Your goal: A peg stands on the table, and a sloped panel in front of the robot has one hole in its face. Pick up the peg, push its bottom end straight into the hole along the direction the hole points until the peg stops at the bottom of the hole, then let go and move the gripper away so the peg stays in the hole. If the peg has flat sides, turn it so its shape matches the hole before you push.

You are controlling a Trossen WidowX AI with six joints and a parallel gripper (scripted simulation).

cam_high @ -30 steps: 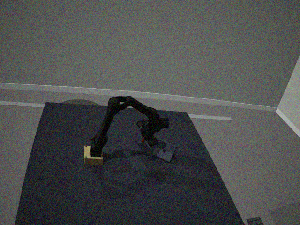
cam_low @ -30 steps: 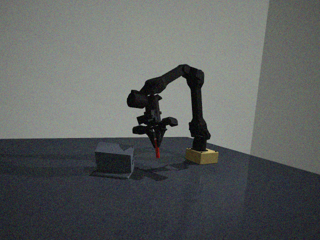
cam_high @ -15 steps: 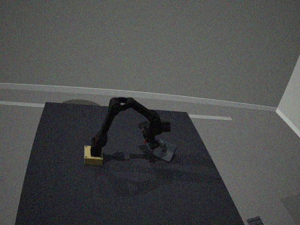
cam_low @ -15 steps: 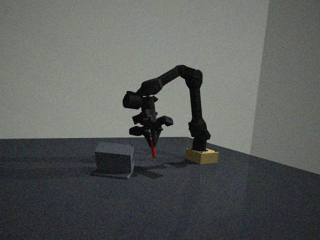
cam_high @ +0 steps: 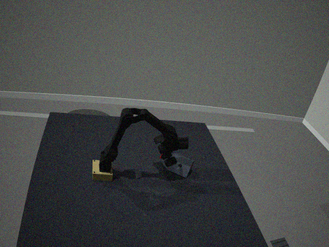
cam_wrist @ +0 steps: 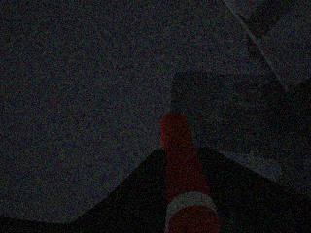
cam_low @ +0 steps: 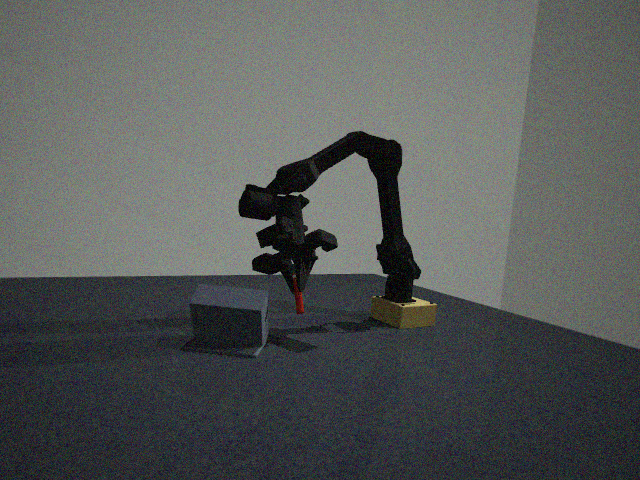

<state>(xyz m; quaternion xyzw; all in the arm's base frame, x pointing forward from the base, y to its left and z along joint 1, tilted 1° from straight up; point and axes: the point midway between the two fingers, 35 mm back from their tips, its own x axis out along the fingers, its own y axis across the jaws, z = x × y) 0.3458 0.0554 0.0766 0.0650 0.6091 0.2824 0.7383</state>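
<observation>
Now: gripper tip 12 cm short of the dark sloped panel, 3 cm to the left of it and 5 cm above it. From my gripper tip the other things lie so: red peg: 1 cm to the right, 1 cm above.
</observation>
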